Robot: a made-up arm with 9 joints. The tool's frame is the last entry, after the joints.
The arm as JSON. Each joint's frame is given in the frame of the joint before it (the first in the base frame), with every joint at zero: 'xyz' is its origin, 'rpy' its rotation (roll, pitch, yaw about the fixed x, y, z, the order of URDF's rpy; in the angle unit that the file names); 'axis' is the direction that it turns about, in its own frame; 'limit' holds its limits. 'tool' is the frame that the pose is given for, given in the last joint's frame.
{
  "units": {
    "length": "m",
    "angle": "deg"
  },
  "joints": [
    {
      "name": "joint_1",
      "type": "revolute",
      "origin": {
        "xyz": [
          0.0,
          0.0,
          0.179
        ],
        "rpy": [
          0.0,
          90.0,
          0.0
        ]
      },
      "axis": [
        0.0,
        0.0,
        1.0
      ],
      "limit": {
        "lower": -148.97,
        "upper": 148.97
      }
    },
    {
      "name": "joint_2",
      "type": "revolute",
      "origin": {
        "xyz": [
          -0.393,
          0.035,
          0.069
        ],
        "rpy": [
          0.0,
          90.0,
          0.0
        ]
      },
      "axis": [
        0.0,
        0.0,
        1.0
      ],
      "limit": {
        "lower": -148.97,
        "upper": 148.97
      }
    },
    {
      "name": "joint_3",
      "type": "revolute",
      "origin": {
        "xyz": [
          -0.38,
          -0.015,
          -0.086
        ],
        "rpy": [
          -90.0,
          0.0,
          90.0
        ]
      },
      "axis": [
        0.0,
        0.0,
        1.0
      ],
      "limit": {
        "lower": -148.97,
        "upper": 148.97
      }
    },
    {
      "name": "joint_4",
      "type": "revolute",
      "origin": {
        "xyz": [
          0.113,
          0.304,
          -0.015
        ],
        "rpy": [
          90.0,
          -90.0,
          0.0
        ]
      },
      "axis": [
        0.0,
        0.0,
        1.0
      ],
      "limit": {
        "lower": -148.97,
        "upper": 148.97
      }
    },
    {
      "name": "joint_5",
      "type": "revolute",
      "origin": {
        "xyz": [
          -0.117,
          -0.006,
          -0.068
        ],
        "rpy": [
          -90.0,
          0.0,
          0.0
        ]
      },
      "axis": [
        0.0,
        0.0,
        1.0
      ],
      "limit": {
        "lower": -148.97,
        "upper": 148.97
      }
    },
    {
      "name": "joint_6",
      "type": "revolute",
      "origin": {
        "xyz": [
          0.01,
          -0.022,
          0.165
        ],
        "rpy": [
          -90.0,
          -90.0,
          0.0
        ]
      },
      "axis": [
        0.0,
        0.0,
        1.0
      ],
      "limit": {
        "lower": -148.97,
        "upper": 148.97
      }
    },
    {
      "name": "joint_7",
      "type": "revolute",
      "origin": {
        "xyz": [
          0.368,
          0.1,
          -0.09
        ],
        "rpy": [
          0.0,
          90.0,
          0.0
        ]
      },
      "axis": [
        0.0,
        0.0,
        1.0
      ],
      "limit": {
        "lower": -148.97,
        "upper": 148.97
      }
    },
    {
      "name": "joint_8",
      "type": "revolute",
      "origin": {
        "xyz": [
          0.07,
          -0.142,
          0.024
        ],
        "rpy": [
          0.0,
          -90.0,
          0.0
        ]
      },
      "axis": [
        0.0,
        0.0,
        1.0
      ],
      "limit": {
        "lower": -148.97,
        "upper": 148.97
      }
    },
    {
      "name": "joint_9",
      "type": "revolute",
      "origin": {
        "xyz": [
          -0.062,
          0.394,
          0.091
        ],
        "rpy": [
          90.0,
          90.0,
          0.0
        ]
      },
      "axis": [
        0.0,
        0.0,
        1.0
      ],
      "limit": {
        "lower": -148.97,
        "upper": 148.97
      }
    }
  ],
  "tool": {
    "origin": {
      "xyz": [
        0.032,
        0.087,
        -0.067
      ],
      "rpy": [
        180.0,
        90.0,
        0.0
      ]
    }
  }
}
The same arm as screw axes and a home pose.
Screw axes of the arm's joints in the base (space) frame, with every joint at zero. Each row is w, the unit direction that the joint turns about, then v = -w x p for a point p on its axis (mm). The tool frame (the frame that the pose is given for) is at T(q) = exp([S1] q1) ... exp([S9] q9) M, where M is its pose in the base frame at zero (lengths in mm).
S1: w 1 0 0 v 0 179 0
S2: w 0 0 -1 v -35 69 0
S3: w 1 0 0 v 0 658 -20
S4: w 0 0 -1 v -133 434 0
S5: w 0 -1 0 v 1030 0 -317
S6: w 0 0 1 v -26 -327 0
S7: w 0 -1 0 v 918 0 -427
S8: w 0 0 1 v -418 -285 0
S9: w -1 0 0 v 0 -939 -356
M: xyz 746 -443 907 (mm) rpy 0 0 0 (rad, as in URDF)
Joint limits (rad, base to tool): -2.6..2.6 -2.6..2.6 -2.6..2.6 -2.6..2.6 -2.6..2.6 -2.6..2.6 -2.6..2.6 -2.6..2.6 -2.6..2.6

